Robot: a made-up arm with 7 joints. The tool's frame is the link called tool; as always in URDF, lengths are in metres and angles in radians. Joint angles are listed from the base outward.
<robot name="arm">
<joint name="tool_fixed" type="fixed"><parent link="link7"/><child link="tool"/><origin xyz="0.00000 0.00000 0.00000"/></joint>
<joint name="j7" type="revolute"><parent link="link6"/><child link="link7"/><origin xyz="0.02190 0.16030 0.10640" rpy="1.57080 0.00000 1.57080"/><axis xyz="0 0 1"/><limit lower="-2.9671" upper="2.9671"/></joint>
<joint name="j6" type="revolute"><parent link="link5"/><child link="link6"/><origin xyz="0.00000 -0.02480 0.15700" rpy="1.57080 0.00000 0.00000"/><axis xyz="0 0 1"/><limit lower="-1.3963" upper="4.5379"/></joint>
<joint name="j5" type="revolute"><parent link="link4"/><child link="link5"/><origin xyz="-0.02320 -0.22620 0.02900" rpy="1.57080 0.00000 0.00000"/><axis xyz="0 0 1"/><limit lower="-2.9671" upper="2.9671"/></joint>
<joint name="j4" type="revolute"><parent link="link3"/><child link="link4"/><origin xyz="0.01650 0.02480 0.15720" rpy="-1.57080 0.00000 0.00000"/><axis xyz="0 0 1"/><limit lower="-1.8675" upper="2.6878"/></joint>
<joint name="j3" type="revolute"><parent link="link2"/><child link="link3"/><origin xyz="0.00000 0.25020 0.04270" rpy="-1.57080 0.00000 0.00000"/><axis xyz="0 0 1"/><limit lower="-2.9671" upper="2.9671"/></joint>
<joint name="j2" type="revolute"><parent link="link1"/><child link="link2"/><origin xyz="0.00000 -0.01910 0.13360" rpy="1.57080 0.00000 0.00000"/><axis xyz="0 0 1"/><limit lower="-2.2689" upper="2.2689"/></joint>
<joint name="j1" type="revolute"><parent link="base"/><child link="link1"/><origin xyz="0.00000 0.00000 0.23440"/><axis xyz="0 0 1"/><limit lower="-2.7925" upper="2.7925"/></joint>
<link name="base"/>
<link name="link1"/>
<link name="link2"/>
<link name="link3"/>
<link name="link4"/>
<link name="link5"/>
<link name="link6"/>
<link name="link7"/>
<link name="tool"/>
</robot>
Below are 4 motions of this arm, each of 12 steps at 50 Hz.
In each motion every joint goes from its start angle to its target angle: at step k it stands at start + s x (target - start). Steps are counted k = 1, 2, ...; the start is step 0. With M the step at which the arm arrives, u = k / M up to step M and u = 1 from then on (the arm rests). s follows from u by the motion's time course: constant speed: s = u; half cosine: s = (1 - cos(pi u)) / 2; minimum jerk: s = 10 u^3 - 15 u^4 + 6 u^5.
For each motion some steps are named. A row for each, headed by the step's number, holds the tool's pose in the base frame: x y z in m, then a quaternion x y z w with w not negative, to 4 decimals.
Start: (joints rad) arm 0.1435 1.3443 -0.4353 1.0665 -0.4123 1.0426 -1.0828
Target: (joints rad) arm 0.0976 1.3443 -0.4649 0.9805 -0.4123 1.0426 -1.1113
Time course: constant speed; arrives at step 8
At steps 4, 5, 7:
4: -0.7055 -0.3057 0.8347 0.2818 -0.1680 0.7158 0.6164
5: -0.7116 -0.3012 0.8310 0.2790 -0.1732 0.7123 0.6203
7: -0.7236 -0.2920 0.8234 0.2732 -0.1837 0.7050 0.6281

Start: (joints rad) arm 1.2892 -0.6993 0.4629 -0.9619 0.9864 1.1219 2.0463
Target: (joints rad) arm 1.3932 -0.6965 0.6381 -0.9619 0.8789 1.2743 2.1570
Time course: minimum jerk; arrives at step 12
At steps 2, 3, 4, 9, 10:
2: 0.3961 0.1349 1.0639 0.0012 -0.0451 0.6761 0.7355
3: 0.3994 0.1380 1.0597 0.0095 -0.0403 0.6825 0.7297
4: 0.4043 0.1430 1.0529 0.0223 -0.0327 0.6923 0.7205
9: 0.4296 0.1806 1.0076 0.1032 0.0178 0.7480 0.6554
10: 0.4315 0.1848 1.0029 0.1111 0.0229 0.7528 0.6484

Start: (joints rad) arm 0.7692 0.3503 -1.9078 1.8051 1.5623 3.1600 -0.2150
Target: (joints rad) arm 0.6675 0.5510 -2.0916 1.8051 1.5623 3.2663 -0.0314
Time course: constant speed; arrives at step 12
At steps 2, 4, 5, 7, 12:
2: 0.0876 -0.2860 0.5855 -0.2684 -0.7698 0.3559 0.4569
4: 0.0746 -0.2941 0.5796 -0.2967 -0.7648 0.3345 0.4638
5: 0.0681 -0.2980 0.5764 -0.3105 -0.7618 0.3237 0.4674
7: 0.0551 -0.3054 0.5698 -0.3373 -0.7547 0.3020 0.4748
12: 0.0225 -0.3216 0.5511 -0.3989 -0.7313 0.2467 0.4951

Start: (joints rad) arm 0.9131 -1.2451 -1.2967 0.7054 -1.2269 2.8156 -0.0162
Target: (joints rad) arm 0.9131 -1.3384 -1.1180 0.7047 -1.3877 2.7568 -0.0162
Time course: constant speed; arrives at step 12
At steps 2, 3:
2: 0.4852 0.5029 0.4947 -0.0674 0.9133 0.3783 0.1351
3: 0.4850 0.5056 0.4866 -0.0666 0.9157 0.3743 0.1305

